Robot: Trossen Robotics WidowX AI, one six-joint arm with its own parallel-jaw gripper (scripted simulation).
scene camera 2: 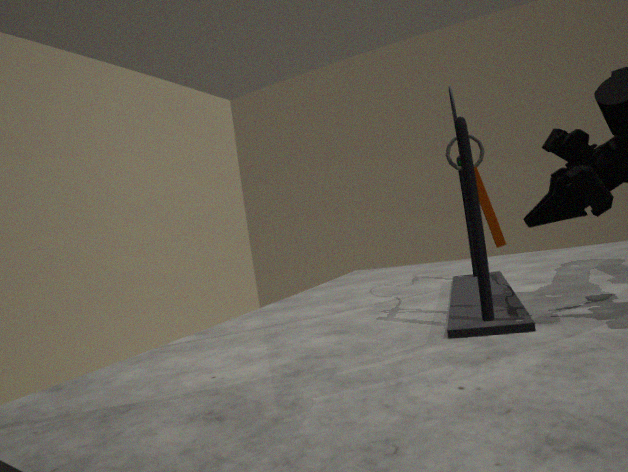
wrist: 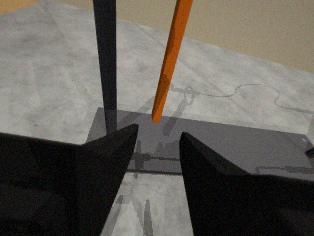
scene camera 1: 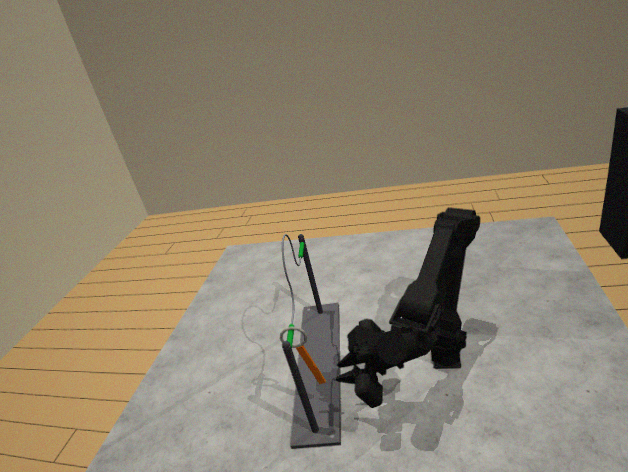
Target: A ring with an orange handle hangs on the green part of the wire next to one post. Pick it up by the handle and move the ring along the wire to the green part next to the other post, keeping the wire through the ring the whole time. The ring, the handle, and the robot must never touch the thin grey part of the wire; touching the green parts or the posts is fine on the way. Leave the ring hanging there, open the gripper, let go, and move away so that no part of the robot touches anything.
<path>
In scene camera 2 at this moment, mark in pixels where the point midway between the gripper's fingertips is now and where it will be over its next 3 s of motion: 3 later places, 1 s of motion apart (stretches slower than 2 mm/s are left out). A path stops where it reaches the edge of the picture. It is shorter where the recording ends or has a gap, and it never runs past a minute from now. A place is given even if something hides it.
My gripper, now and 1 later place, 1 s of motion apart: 525,223; 550,205
</path>
